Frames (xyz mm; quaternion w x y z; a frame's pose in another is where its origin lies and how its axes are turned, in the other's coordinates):
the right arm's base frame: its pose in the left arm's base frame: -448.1 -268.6 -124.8 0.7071 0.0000 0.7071 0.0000
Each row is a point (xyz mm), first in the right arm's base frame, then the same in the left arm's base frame.
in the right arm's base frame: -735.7 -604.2 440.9
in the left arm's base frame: -7.2 -872.8 610.9
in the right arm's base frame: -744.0 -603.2 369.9
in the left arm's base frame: -78.2 -871.8 619.2
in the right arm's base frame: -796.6 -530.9 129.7
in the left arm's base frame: -318.4 -799.5 671.8
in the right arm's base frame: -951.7 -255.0 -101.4
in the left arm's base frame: -549.5 -523.6 826.9
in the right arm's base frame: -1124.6 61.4 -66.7
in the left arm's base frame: -514.8 -207.2 999.8
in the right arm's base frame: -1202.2 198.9 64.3
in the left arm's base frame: -383.8 -69.7 1077.4
